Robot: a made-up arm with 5 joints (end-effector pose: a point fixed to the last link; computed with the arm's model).
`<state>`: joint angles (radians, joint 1 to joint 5).
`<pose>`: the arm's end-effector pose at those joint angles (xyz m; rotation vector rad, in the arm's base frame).
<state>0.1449 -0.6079 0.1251 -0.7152 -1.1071</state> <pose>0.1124 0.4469 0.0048 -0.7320 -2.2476 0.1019</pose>
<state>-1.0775 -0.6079 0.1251 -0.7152 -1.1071</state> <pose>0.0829 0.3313 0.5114 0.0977 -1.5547 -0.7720</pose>
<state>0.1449 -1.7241 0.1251 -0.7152 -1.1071</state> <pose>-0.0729 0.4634 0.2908 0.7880 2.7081 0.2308</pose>
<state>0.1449 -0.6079 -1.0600 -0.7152 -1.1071</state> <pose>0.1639 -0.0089 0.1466 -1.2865 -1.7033 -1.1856</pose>
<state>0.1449 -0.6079 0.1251 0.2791 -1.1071</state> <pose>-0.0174 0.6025 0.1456 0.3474 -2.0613 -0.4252</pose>
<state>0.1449 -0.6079 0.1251 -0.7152 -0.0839</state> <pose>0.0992 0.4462 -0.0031 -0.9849 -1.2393 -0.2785</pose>
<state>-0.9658 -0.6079 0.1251 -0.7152 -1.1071</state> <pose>0.0748 0.3649 0.4744 0.0265 -1.6334 -0.7049</pose>
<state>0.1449 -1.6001 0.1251 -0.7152 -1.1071</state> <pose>-0.0379 0.4606 0.2717 0.8323 2.8238 0.2008</pose>
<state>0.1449 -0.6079 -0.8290 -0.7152 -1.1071</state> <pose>0.1903 0.0866 0.1459 -1.2014 -1.8568 -0.9456</pose>
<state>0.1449 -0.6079 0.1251 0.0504 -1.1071</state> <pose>0.0181 0.5849 0.1018 0.1058 -2.1405 -0.3117</pose>
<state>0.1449 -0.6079 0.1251 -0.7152 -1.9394</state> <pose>0.1148 0.4544 0.0147 -0.3175 -2.9912 0.5136</pose>
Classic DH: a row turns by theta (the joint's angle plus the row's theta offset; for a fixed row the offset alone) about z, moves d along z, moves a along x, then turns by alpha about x. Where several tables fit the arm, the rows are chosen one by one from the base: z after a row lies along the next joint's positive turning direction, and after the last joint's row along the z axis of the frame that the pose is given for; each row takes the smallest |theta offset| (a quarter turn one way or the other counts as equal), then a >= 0, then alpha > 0; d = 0 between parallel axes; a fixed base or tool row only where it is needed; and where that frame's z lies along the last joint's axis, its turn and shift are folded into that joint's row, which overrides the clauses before.
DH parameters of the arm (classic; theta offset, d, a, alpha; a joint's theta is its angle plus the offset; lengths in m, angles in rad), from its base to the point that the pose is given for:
base (fixed): -1.1851 0.1558 0.0412 1.7096
joint 1: 1.504 0.315 -0.1093 -2.0259
joint 2: -1.4747 0.3108 0.0056 -1.4503
joint 3: -1.5118 0.0635 0.1501 1.5708
joint 4: -1.4522 0.3163 0.0896 -1.5819
joint 5: 1.1848 0.2391 0.014 -1.2505
tool (fixed): 2.9251 -0.0074 0 0

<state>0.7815 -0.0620 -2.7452 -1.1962 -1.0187</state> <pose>-0.3875 -0.3084 -0.1713 -2.0033 0.1414 -2.3083</pose>
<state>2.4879 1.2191 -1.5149 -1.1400 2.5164</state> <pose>-0.2646 -0.4493 0.3601 -1.8745 0.1111 2.3825</pose>
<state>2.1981 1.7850 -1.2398 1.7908 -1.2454</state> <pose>0.0957 -0.4382 0.4024 0.8304 2.1989 0.6699</pose>
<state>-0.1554 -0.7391 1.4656 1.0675 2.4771</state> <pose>-0.6025 0.5397 0.1603 -1.4099 1.3897 1.6802</pose>
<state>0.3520 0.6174 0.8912 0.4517 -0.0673</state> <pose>-0.2766 0.6391 -0.0340 0.2689 0.2901 0.3140</pose>
